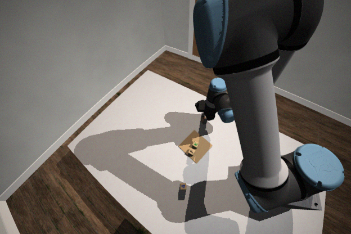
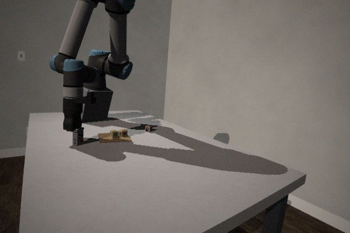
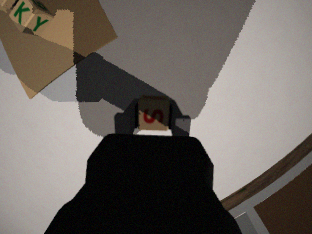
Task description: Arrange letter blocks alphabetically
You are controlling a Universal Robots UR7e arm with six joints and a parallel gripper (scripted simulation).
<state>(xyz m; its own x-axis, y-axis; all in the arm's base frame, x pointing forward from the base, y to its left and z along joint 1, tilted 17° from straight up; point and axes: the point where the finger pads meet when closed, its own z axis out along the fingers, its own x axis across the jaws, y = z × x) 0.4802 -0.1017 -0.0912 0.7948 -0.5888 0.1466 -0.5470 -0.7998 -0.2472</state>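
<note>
Now: hand 50 mm past the tan mat, 160 mm to the right of it and 20 mm above it. Round my hand: block (right at my hand).
</note>
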